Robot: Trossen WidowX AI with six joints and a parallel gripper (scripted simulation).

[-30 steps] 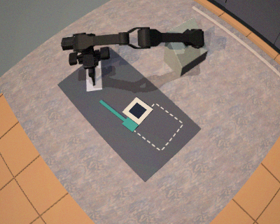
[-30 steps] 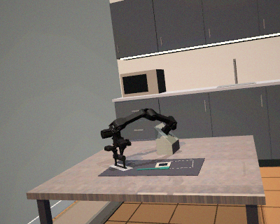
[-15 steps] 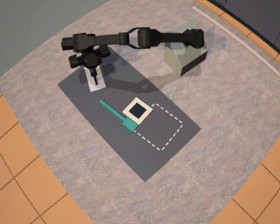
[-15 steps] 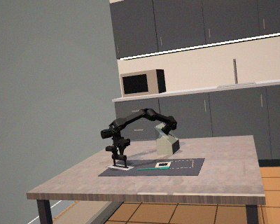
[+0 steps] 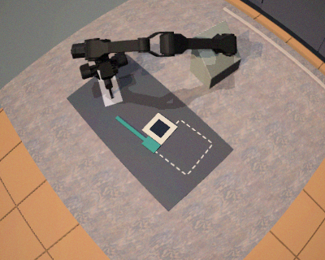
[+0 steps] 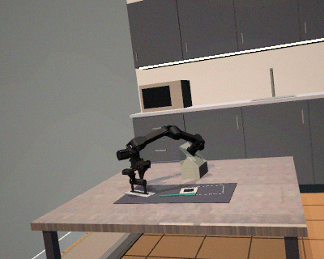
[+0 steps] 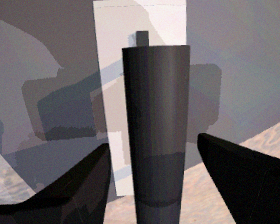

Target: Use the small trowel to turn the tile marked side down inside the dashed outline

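Now: the dark mat 2 cm ahead of my gripper tip, 23 cm to the left of it and 8 cm below it. The rest, counted from my gripper tip: cream tile (1 cm behind, 30 cm to the left, 6 cm below); teal trowel (7 cm ahead, 27 cm to the left, 6 cm below).
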